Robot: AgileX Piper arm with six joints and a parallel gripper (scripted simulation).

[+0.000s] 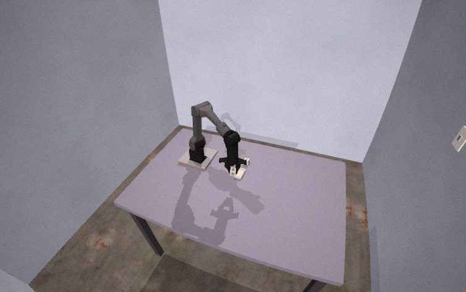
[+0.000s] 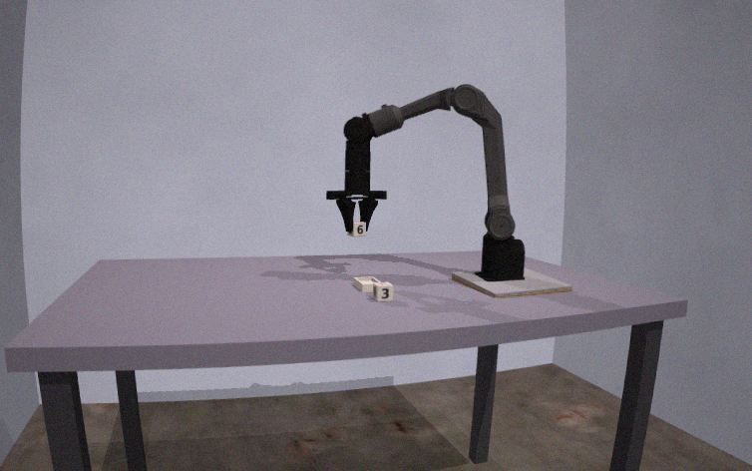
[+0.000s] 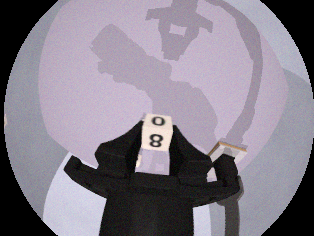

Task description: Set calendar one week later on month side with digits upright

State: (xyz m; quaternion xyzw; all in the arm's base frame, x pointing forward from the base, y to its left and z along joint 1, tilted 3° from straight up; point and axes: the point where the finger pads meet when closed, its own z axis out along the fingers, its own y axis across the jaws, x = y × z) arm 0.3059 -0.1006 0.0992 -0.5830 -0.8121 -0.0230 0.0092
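Now: the tray 11 cm below my hand, 10 cm to the left of it and 1 cm behind it. Round my hand: cream cube right at my hand.
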